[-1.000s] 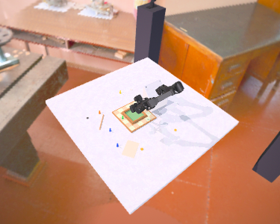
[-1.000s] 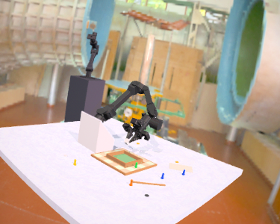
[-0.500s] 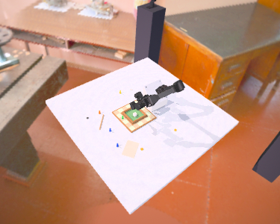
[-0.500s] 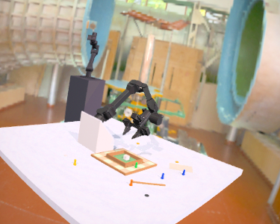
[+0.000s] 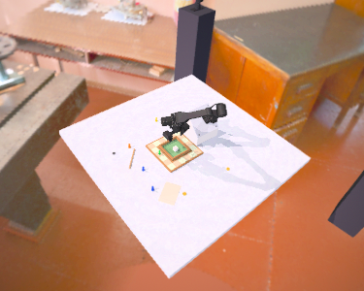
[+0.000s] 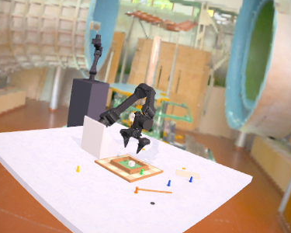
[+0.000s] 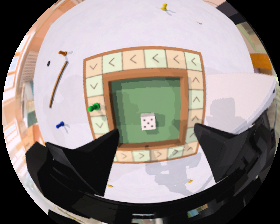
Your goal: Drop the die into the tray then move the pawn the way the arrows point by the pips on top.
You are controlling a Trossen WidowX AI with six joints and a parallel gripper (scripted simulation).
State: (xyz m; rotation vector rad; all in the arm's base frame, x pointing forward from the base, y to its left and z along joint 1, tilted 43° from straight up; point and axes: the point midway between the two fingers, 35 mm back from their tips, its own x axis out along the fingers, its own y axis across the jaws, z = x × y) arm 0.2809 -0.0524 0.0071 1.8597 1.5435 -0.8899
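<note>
The green pawn lies 110 mm ahead of my gripper tip, 30 mm to the right of it and 80 mm below it. Round my gripper tip: white die: 10 mm ahead, 20 mm to the left, 80 mm below; then green tray: 10 mm ahead, 100 mm below; then yellow pawn: 110 mm behind, 300 mm to the right, 90 mm below.
</note>
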